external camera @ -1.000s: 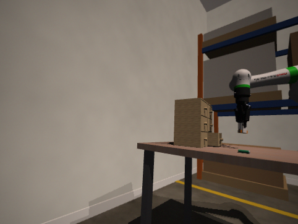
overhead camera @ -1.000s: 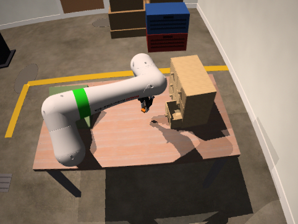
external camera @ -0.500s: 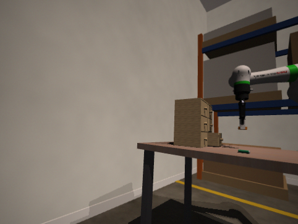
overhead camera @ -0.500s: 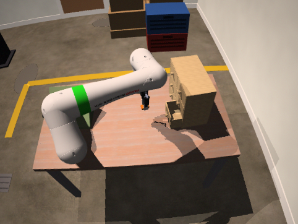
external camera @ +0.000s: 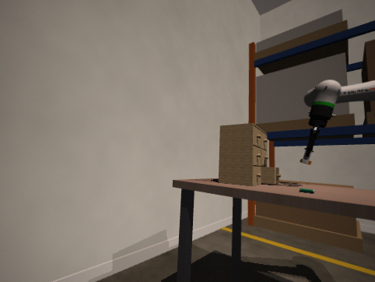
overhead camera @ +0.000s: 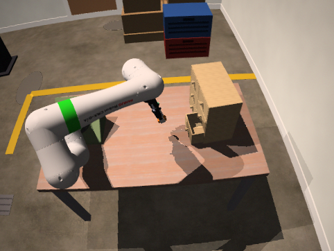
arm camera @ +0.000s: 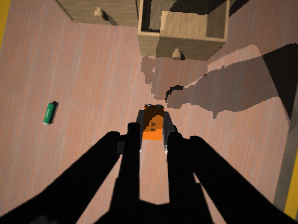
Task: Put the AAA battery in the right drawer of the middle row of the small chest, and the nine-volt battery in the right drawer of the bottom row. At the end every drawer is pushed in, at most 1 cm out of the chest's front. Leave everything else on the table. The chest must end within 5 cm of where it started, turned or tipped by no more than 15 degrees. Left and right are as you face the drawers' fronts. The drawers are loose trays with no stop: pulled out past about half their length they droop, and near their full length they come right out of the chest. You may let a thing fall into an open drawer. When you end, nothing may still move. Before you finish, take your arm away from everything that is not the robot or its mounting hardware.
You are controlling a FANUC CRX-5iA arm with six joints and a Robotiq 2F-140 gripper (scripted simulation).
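Now: hand 2 cm short of the orange nine-volt battery and 2 cm above it. The rest, counted from my hand: green AAA battery 24 cm to the left, 15 cm below, 2 cm behind; dark item 28 cm ahead, 4 cm below.
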